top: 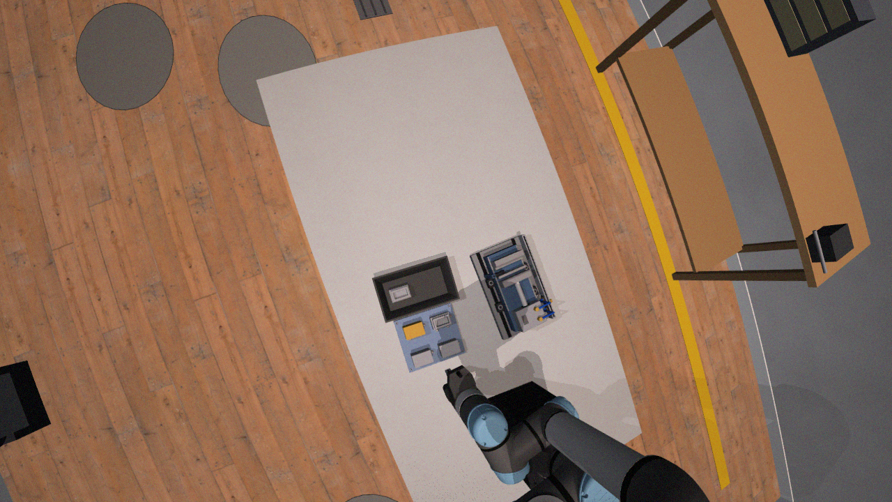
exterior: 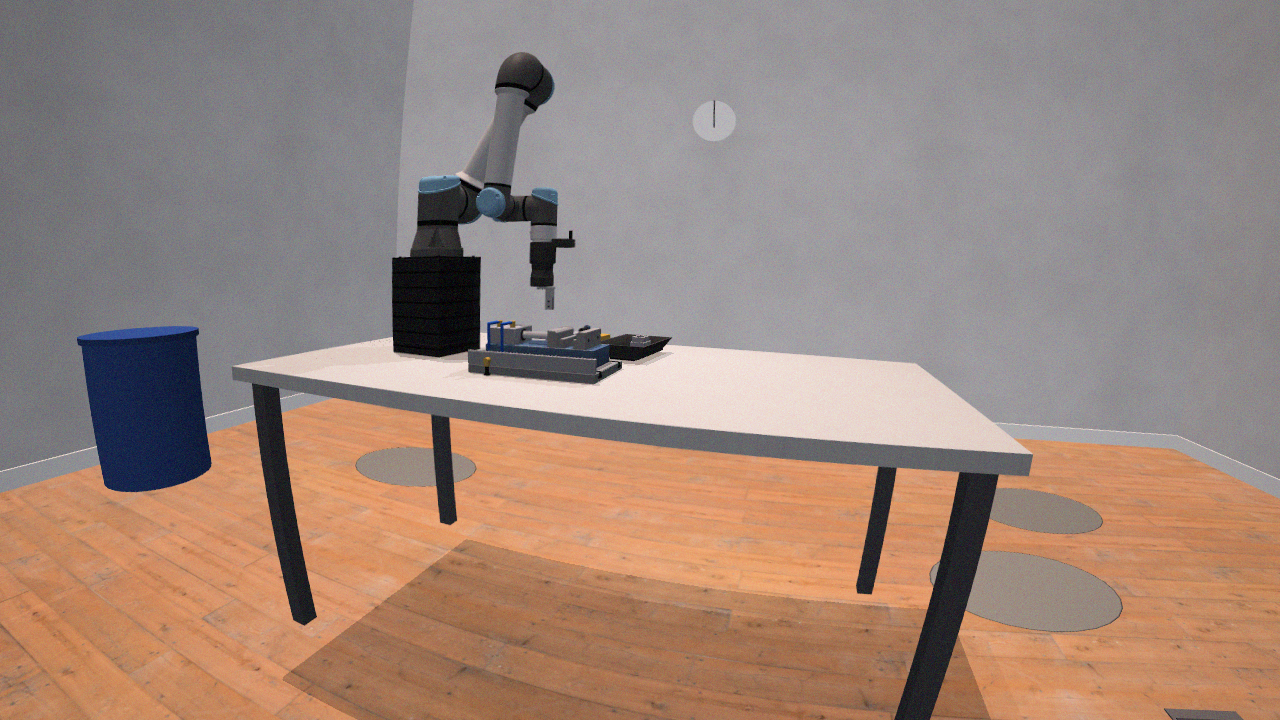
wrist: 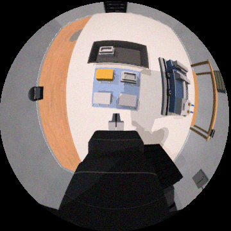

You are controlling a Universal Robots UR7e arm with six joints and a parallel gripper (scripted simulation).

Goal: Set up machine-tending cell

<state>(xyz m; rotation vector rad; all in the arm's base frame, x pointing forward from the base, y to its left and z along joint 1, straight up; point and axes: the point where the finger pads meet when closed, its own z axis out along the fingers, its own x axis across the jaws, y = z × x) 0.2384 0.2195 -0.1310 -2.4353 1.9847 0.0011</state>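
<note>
The brass blank lies 130 mm ahead of my hand, 70 mm to the left of it and 100 mm below it. From my hand the other things lie so: vise: 190 mm ahead, 280 mm to the right, 90 mm below.
</note>
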